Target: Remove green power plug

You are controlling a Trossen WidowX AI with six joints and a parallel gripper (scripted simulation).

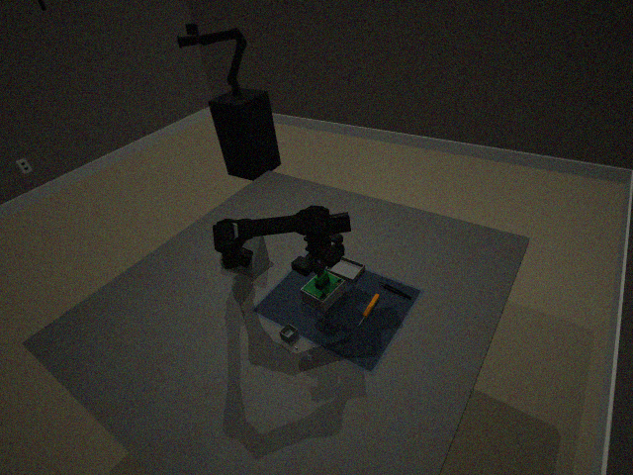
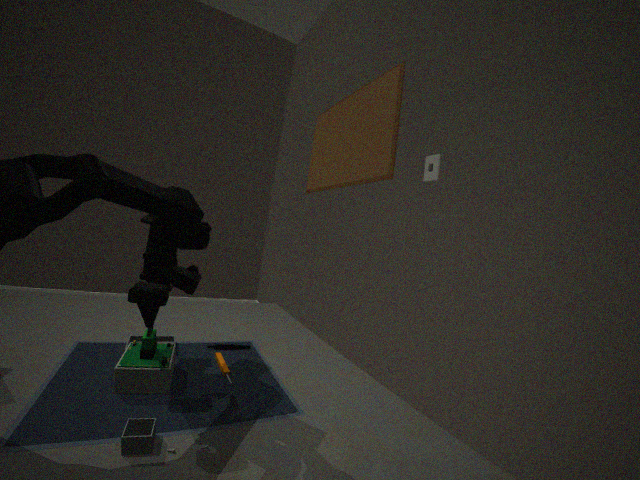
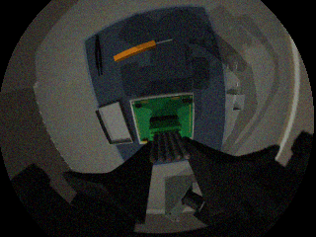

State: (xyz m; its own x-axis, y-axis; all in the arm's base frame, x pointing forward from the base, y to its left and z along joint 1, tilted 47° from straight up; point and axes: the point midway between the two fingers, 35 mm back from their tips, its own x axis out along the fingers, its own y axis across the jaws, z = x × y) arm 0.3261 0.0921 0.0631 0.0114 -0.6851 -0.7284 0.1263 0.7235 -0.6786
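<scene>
The green power plug lies 3 cm below my gripper tip. The rest, counted from my gripper tip: blue mat: 5 cm ahead, 12 cm below.
</scene>
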